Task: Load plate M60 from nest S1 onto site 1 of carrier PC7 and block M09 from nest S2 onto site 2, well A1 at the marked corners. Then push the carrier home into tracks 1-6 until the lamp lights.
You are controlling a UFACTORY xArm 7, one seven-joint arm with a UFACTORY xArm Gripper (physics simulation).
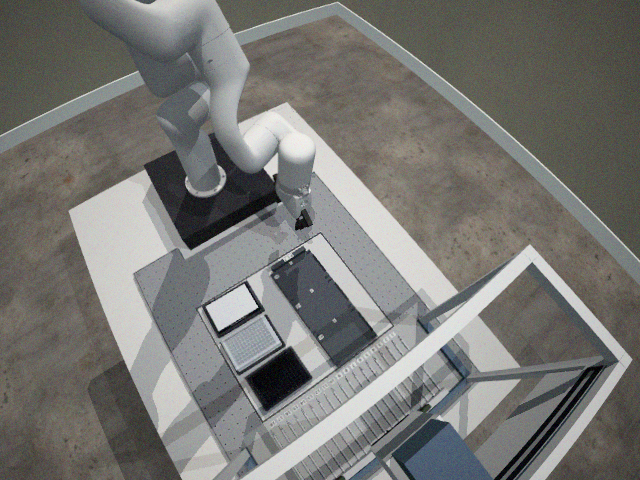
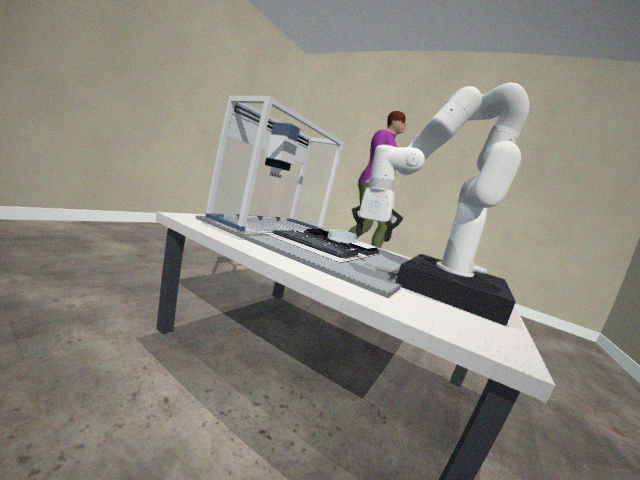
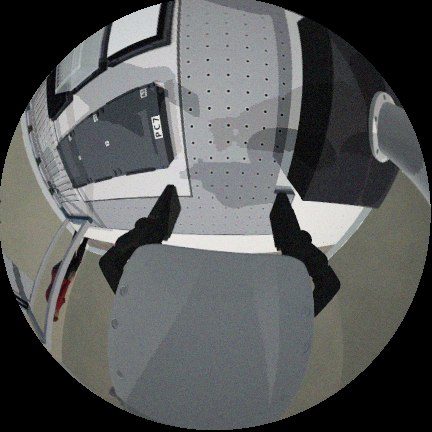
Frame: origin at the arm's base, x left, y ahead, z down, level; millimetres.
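Seen in the pictures: gripper, fingertip midpoint: [image 1: 290,213] [image 2: 372,238] [image 3: 225,199]; arm's base at its link origin: [image 1: 206,180] [image 2: 454,270].
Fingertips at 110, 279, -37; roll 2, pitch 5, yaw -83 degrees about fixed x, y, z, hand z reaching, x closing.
Note:
Offsets run from my fingertips to a thing's middle, as dx, dy, dz. "pt": to the spot under its first point.
Carrier PC7 @(-86, +230, +82) [image 1: 323,310] [image 2: 315,242] [image 3: 125,135] is a long dark tray lying flat with bare sites, outside the tracks [image 1: 356,395]. Beside it stand three nests in a row. They hold a white plate @(-276, +83, +78) [image 1: 232,307] [image 3: 135,30], a clear gridded piece @(-294, +192, +64) [image 1: 252,343] [image 2: 341,236] [image 3: 80,62] in the middle and a black plate @(-297, +301, +78) [image 1: 279,378] [image 3: 57,95]. I cannot read which are M60 and M09. My gripper [image 1: 303,221] [image 2: 374,236] [image 3: 225,199] is open and empty, raised above the perforated board off the carrier's label end. The lamp cannot be made out.
A framed enclosure [image 1: 568,310] [image 2: 254,165] stands over the tracks, with a blue-topped head @(pt -197, +518, -363) [image 1: 439,449] [image 2: 285,130] inside. The arm's black base block [image 1: 227,217] [image 2: 454,289] [image 3: 345,165] is near the gripper. A person in purple [image 2: 381,138] is behind the table.

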